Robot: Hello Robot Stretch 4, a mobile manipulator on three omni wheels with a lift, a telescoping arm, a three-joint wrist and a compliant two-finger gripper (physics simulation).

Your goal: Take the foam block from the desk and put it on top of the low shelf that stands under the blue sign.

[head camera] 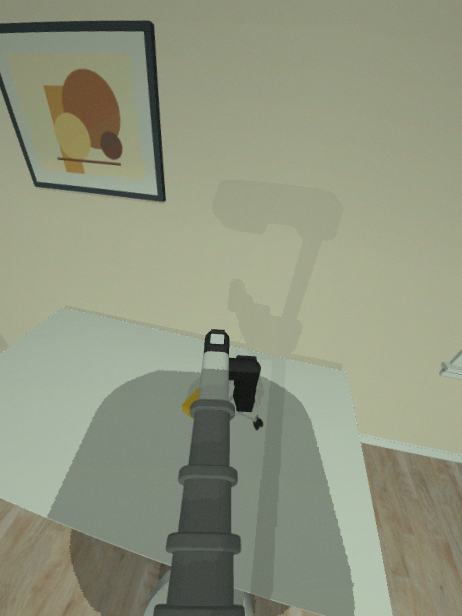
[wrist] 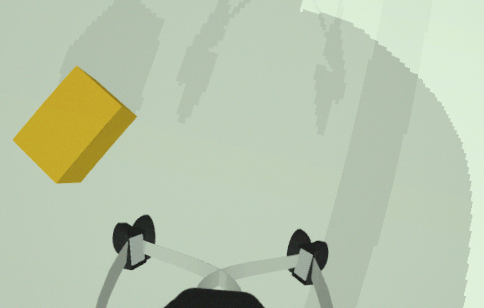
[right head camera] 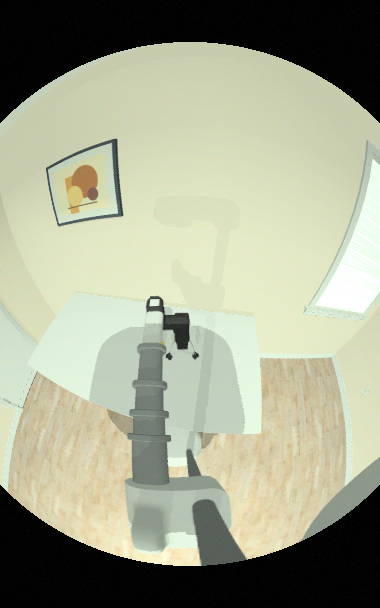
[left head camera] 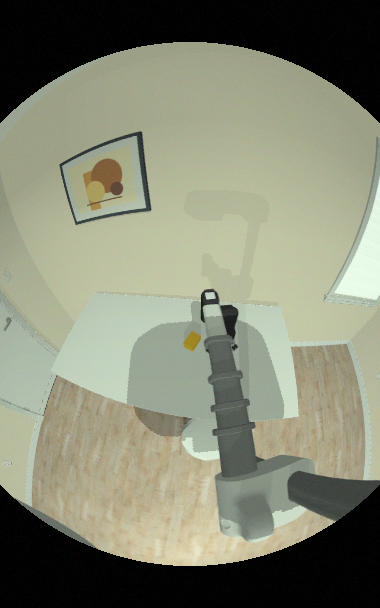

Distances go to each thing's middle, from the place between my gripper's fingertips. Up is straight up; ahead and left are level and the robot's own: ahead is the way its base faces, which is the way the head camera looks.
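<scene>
Going by their middles, the yellow foam block (wrist: 77,124) is the nearest to my hand of the things named here. The block is 2 cm below my hand, 15 cm to the left of it and 9 cm ahead of it. I find the framed picture (head camera: 87,118) 80 cm above my hand, 57 cm ahead of it and 58 cm to the left of it.
</scene>
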